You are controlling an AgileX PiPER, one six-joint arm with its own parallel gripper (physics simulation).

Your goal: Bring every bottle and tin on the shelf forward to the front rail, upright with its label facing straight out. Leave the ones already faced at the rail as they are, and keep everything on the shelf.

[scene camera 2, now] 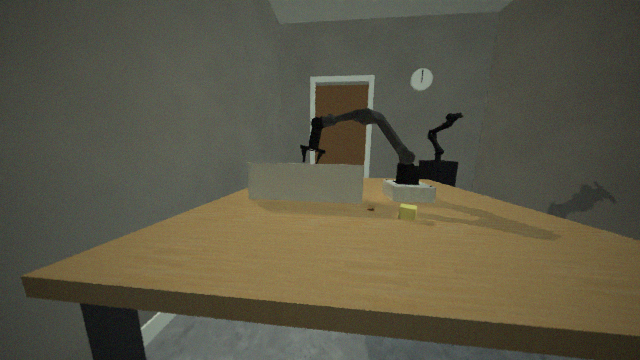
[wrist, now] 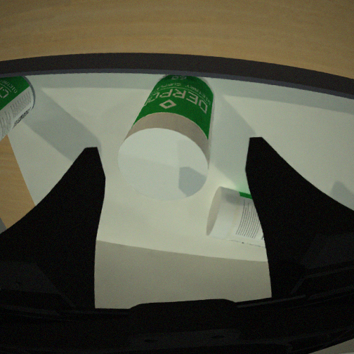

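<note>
My gripper (scene camera 2: pixel 313 161) (wrist: pixel 174 157) is open and empty, fingers pointing down over the shelf. In the wrist view a white bottle or tin with a green label (wrist: pixel 175 107) stands upright near the dark front rail (wrist: pixel 150 64), its lettering toward the rail; it shows between and below the fingers. A second white container with a printed label (wrist: pixel 245 220) lies on its side nearer the back panel, partly hidden by the right finger. A third green-labelled container (wrist: pixel 15 102) is cut off at the left edge. The white shelf (wrist: pixel 65 150) shows its back panel (scene camera 2: pixel 305 182) in the scene view, which hides its contents.
In the scene view a yellow block (scene camera 2: pixel 407 212) and a small dark brown object (scene camera 2: pixel 370 209) are on the wooden table (scene camera 2: pixel 300 260), right of the shelf. The arm's white base (scene camera 2: pixel 412 192) stands behind the block. Another dark arm (scene camera 2: pixel 436 142) stands on a dark pedestal farther back.
</note>
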